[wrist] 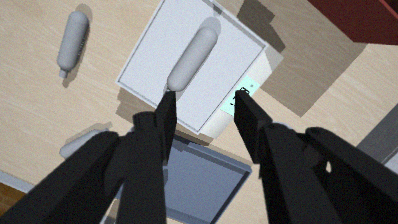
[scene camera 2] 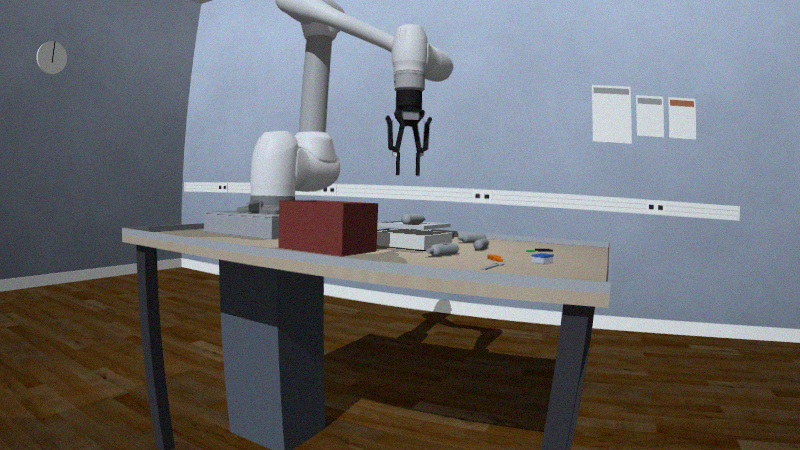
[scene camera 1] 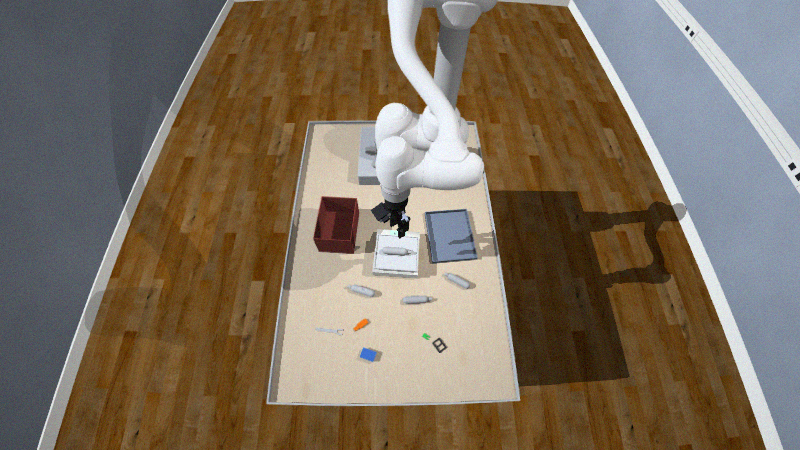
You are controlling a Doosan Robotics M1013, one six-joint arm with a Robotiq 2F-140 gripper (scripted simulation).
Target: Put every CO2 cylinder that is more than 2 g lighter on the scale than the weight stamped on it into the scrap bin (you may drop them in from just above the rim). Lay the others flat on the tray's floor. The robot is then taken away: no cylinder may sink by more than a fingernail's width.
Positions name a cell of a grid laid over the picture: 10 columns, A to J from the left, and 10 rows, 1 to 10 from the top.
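Observation:
Gripper (scene camera 2: F4), also in wrist view (wrist: F5). Dark red scrap bin (scene camera 2: E6), also in scene camera 1 (scene camera 1: E6). White scale (scene camera 1: E6), also in wrist view (wrist: F5) and scene camera 2 (scene camera 2: F6). Blue-grey tray (scene camera 1: F6). Grey CO2 cylinder (wrist: F2). Another grey CO2 cylinder (wrist: B2).

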